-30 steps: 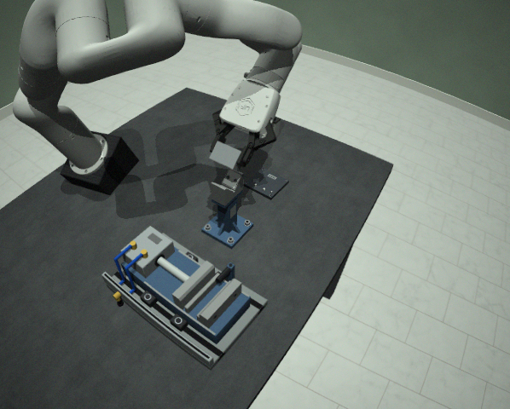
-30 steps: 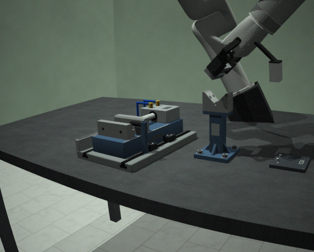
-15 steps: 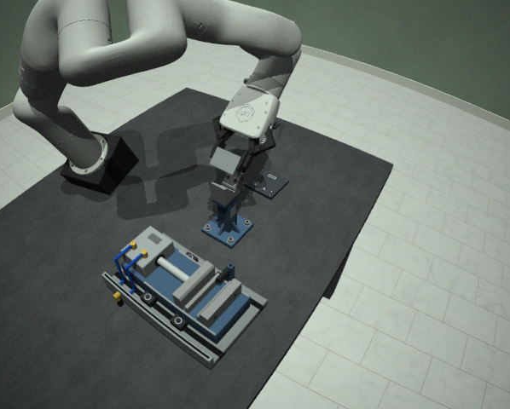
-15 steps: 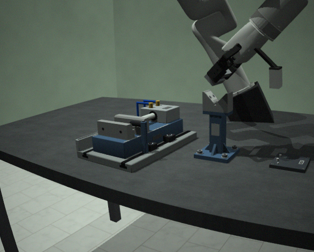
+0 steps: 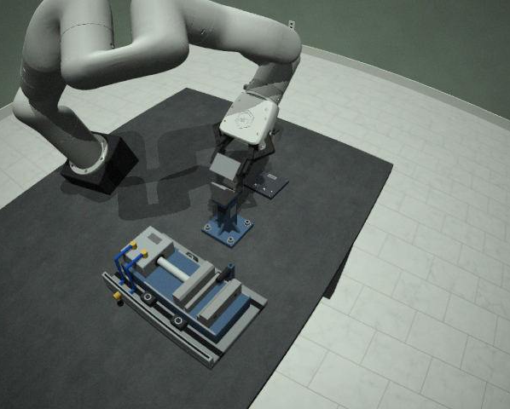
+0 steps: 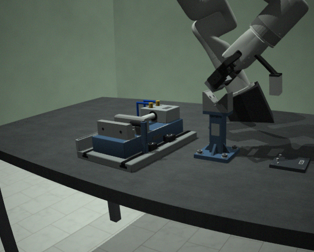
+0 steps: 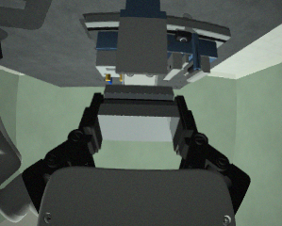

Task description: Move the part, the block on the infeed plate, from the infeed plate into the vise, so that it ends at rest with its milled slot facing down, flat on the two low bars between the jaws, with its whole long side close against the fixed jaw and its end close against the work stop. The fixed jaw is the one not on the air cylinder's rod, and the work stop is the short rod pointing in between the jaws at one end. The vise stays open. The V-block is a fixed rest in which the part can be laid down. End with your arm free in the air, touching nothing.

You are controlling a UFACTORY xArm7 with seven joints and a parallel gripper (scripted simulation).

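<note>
Right now the blue stand is 1 cm to the right of my hand and 14 cm below it. Round my hand: work stop 8 cm ahead, 19 cm to the right, 10 cm below; part 1 cm below; cylinder rod 2 cm behind, 22 cm to the right, 12 cm below.
</note>
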